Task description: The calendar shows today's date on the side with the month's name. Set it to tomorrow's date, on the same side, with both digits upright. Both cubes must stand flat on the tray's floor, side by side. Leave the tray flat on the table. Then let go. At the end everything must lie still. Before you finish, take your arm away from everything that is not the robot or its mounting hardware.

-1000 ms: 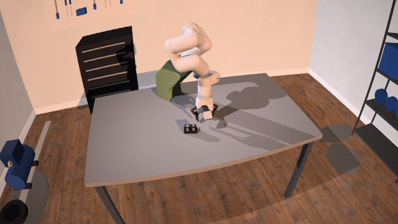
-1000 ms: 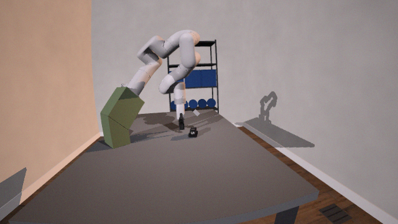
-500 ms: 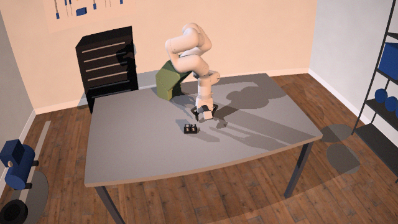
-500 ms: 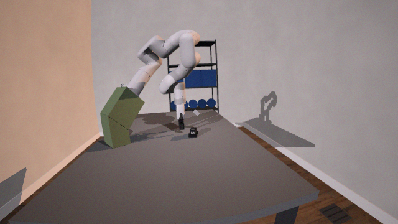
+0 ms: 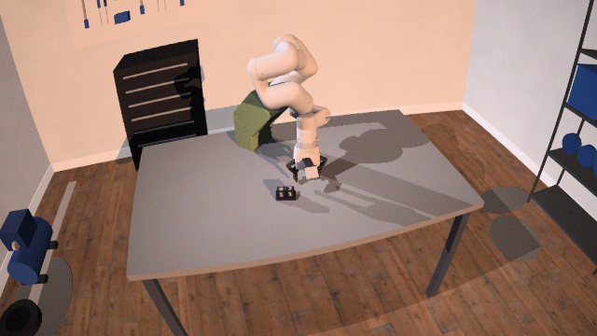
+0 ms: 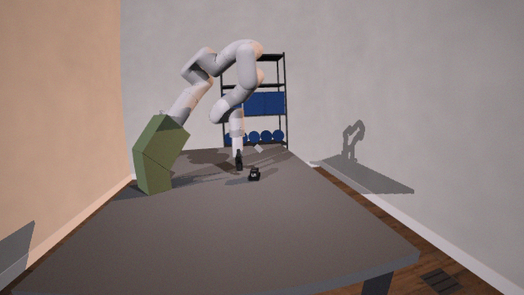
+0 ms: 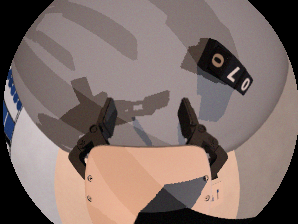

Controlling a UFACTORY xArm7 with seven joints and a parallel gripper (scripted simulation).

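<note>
Right now my hand is 90 mm short of the black calendar tray, 90 mm to the left of it and 20 mm above it.
</note>
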